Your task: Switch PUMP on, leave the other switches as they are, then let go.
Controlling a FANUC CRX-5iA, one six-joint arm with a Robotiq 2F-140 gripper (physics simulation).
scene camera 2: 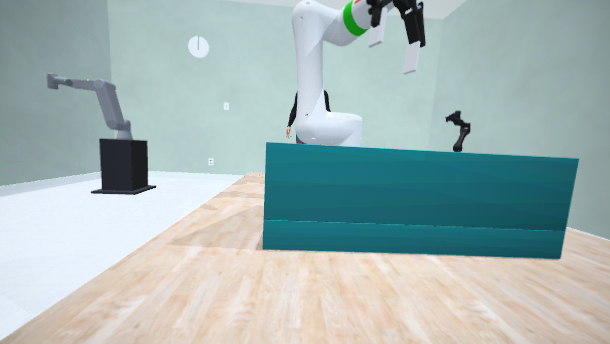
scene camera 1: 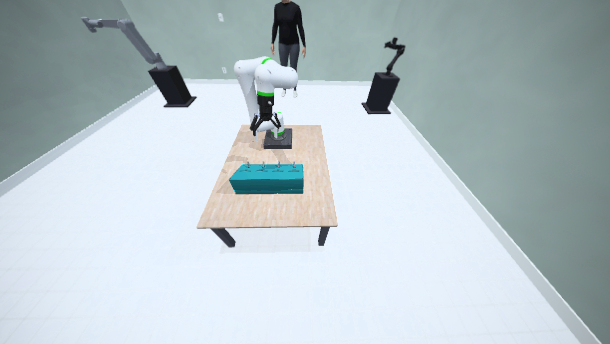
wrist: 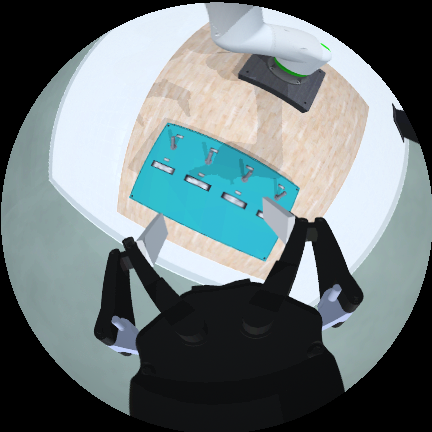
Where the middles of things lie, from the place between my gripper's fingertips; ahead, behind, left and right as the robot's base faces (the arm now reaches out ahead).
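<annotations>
Teal switch box (scene camera 2: 317, 197): my hand 6 cm short of it, 1 cm to the left of it, 29 cm above it.
</annotations>
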